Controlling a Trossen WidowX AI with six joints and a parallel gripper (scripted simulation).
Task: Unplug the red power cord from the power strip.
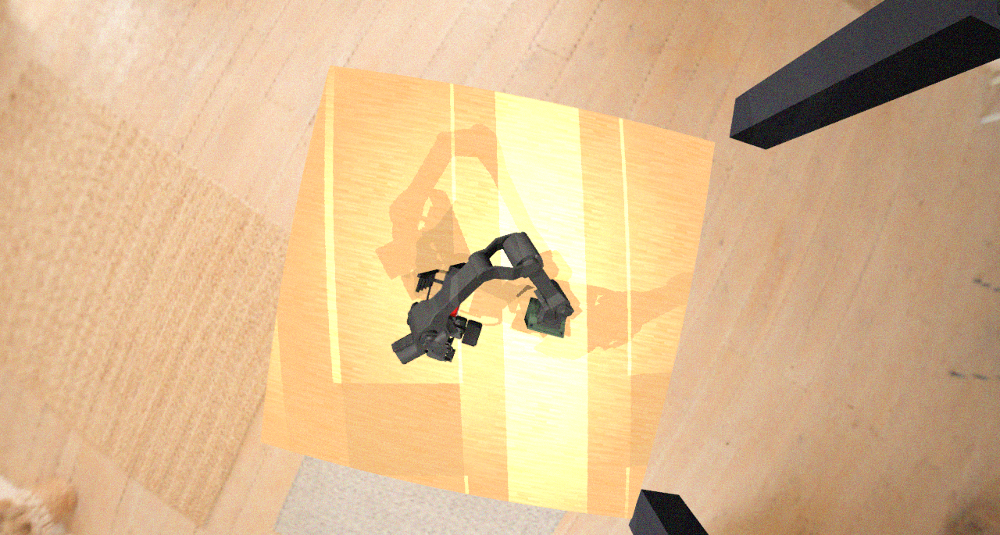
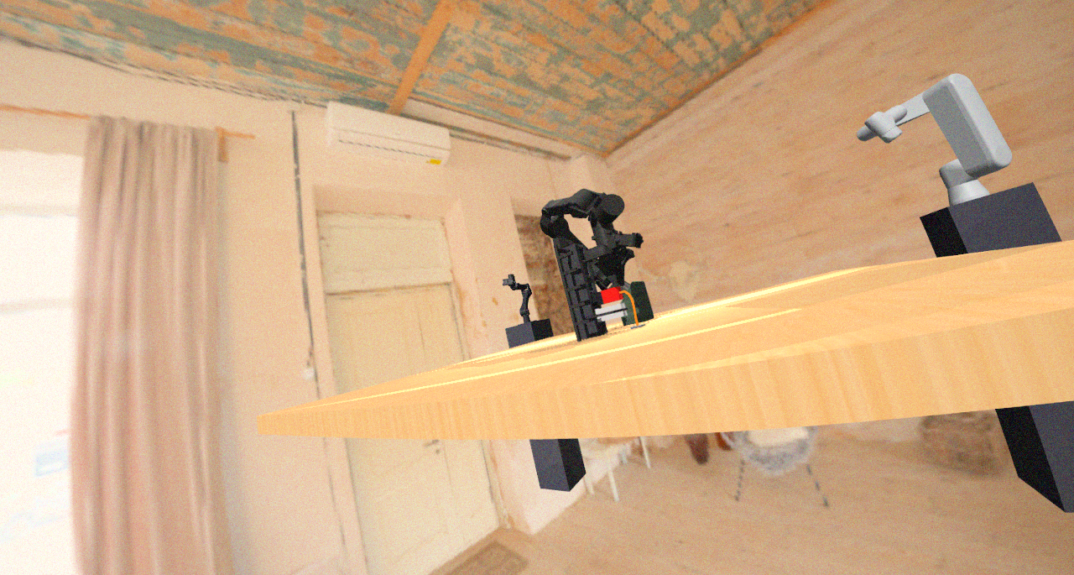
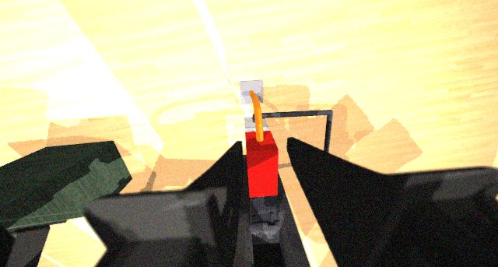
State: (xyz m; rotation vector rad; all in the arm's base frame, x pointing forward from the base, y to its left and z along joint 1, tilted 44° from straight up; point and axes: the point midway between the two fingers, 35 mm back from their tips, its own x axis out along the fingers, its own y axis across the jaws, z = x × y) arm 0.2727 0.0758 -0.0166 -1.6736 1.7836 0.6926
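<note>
The red plug lies 50 mm to the right of my gripper tip and 10 mm below it.
</note>
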